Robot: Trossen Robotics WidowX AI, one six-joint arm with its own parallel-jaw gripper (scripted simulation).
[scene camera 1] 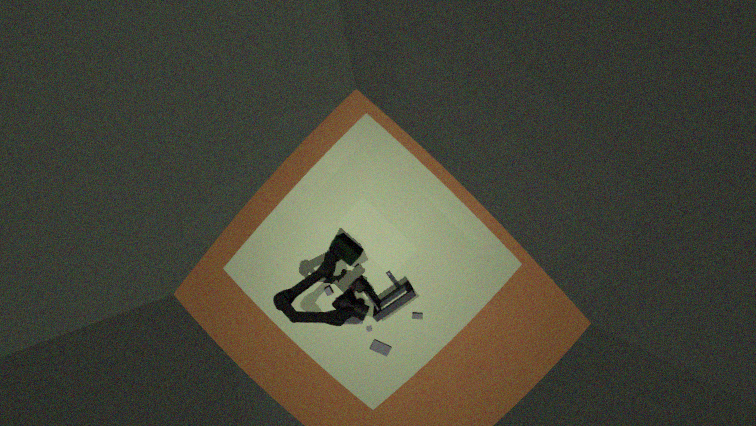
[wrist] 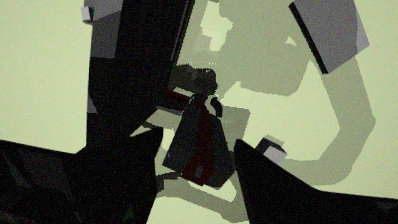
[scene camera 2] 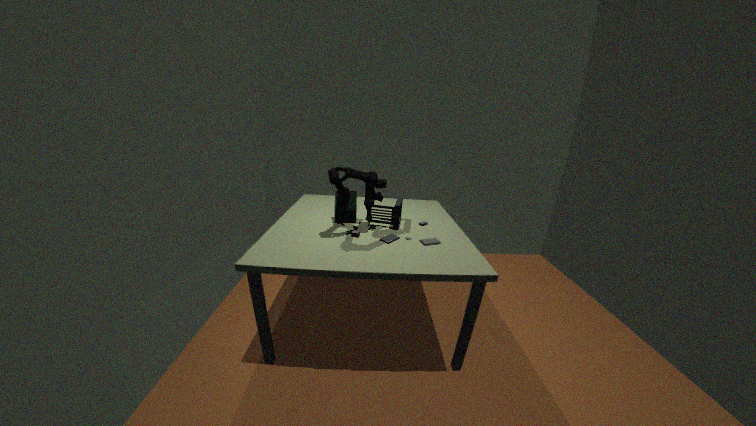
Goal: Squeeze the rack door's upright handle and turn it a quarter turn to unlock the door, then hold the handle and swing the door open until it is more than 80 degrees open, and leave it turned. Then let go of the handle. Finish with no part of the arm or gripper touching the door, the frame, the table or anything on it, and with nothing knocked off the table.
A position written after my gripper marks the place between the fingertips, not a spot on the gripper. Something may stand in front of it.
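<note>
In the wrist view I can see my gripper (wrist: 199, 138), which is open and holds nothing. A small dark rack (wrist: 131, 58) is there too.
</note>
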